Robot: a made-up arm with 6 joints. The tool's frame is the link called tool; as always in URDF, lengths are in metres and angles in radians. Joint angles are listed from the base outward. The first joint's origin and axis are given. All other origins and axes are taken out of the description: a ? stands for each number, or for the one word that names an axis. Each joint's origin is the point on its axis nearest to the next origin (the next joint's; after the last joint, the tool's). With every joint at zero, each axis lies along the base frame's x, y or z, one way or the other. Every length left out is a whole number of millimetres.
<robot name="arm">
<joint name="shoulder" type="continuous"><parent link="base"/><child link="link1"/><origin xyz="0 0 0.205" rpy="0 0 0"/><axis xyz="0 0 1"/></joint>
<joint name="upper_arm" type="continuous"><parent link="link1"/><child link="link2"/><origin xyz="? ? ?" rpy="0 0 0"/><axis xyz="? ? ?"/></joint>
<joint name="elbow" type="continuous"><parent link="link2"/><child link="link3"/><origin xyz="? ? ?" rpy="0 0 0"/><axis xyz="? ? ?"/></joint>
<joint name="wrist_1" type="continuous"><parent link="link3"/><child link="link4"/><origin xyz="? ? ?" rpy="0 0 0"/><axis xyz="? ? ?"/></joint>
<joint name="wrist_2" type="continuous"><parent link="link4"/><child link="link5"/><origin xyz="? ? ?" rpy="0 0 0"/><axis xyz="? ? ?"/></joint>
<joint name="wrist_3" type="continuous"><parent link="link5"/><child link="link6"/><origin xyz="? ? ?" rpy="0 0 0"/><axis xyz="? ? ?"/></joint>
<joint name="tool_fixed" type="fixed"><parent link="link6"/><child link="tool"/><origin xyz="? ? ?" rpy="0 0 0"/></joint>
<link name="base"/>
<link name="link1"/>
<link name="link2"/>
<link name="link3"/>
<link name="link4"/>
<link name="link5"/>
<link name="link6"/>
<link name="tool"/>
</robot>
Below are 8 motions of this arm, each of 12 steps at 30 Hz.
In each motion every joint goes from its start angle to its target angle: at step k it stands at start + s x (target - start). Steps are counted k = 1, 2, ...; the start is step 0. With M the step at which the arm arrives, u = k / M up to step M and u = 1 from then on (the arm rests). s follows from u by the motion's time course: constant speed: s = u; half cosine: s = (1 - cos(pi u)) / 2; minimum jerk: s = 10 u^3 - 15 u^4 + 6 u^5.
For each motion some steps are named. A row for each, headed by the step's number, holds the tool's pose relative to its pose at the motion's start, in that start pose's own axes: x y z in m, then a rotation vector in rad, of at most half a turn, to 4 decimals.
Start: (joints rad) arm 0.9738 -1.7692 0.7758 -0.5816 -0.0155 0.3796
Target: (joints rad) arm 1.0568 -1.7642 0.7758 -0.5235 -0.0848 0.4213
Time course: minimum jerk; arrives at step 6
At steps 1, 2, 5, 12:
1: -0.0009 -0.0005 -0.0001 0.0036 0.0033 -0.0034
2: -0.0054 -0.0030 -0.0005 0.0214 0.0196 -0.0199
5: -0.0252 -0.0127 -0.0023 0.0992 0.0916 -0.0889
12: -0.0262 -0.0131 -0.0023 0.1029 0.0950 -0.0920

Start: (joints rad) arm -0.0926 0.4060 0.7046 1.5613 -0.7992 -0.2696
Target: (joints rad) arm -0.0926 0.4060 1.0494 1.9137 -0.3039 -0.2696
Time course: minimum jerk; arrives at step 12
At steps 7, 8, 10, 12:
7: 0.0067 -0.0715 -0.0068 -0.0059 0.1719 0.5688
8: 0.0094 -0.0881 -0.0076 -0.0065 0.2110 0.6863
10: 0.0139 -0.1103 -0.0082 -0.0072 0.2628 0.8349
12: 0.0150 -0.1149 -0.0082 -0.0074 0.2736 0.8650

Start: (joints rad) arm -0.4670 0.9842 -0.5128 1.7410 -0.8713 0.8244
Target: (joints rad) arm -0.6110 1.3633 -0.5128 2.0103 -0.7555 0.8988
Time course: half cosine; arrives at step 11
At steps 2, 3, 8, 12:
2: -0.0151 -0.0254 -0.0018 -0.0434 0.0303 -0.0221
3: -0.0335 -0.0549 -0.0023 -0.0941 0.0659 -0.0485
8: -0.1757 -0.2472 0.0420 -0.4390 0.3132 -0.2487
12: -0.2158 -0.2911 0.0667 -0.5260 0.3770 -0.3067

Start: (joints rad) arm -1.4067 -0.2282 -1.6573 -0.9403 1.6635 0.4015
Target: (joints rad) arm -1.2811 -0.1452 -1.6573 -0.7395 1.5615 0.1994
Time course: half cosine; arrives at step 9
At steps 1, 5, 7, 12:
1: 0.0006 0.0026 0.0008 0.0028 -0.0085 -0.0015
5: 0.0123 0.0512 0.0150 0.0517 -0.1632 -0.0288
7: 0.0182 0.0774 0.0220 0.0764 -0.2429 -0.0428
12: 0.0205 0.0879 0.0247 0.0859 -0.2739 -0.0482

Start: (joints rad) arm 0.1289 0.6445 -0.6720 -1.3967 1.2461 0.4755
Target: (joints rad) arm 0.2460 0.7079 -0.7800 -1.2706 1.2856 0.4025
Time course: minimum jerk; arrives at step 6
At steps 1, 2, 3, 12:
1: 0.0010 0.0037 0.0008 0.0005 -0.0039 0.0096
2: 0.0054 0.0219 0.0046 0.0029 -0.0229 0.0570
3: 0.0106 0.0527 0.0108 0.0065 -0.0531 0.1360
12: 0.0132 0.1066 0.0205 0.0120 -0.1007 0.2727

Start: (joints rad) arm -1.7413 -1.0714 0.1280 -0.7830 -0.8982 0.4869
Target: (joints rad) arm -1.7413 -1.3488 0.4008 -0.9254 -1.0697 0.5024
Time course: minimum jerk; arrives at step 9
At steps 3, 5, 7, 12:
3: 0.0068 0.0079 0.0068 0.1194 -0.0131 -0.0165
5: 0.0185 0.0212 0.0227 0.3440 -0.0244 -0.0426
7: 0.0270 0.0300 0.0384 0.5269 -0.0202 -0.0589
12: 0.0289 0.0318 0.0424 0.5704 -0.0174 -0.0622

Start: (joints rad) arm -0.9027 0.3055 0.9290 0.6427 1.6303 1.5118
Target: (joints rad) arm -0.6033 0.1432 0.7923 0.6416 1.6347 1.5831
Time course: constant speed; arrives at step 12
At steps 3, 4, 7, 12:
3: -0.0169 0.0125 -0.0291 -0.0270 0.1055 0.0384
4: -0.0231 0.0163 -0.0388 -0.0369 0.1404 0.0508
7: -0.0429 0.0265 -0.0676 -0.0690 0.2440 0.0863
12: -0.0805 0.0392 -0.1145 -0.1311 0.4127 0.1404

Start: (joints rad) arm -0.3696 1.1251 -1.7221 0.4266 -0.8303 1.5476
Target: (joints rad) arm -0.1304 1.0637 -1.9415 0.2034 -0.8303 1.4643
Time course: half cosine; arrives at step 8
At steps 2, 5, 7, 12:
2: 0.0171 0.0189 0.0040 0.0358 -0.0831 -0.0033
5: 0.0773 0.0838 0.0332 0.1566 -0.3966 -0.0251
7: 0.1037 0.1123 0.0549 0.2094 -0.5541 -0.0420
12: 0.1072 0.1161 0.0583 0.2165 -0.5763 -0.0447

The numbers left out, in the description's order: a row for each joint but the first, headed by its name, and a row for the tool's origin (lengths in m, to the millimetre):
upper_arm: xyz -0.15 -0.01 0, axis 0 1 0
elbow: xyz -0.201 0 -0.05, axis 1 0 0
wrist_1: xyz 0 0.09 0.341, axis 0 1 0
wrist_2: xyz -0.029 0 -0.305, axis 0 0 1
wrist_3: xyz 0.104 -0.044 0, axis 0 1 0
tool: xyz 0 0 -0.098

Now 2 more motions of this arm.
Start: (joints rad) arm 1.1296 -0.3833 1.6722 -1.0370 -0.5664 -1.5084
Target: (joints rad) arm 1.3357 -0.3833 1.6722 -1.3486 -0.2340 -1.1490
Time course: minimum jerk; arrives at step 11
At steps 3, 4, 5, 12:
3: -0.0049 0.0147 -0.0168 0.0337 0.0343 -0.0076
4: -0.0098 0.0290 -0.0332 0.0673 0.0677 -0.0127
5: -0.0159 0.0463 -0.0531 0.1090 0.1082 -0.0158
12: -0.0388 0.1055 -0.1229 0.2601 0.2495 0.0054

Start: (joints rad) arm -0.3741 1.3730 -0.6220 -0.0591 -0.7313 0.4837
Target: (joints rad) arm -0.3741 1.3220 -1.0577 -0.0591 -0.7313 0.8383
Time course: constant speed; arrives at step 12
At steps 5, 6, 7, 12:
5: -0.0063 -0.0032 -0.0033 -0.1041 0.0140 -0.0686
6: -0.0076 -0.0037 -0.0040 -0.1236 0.0169 -0.0846
7: -0.0089 -0.0041 -0.0047 -0.1427 0.0198 -0.1013
12: -0.0154 -0.0049 -0.0084 -0.2301 0.0344 -0.1947

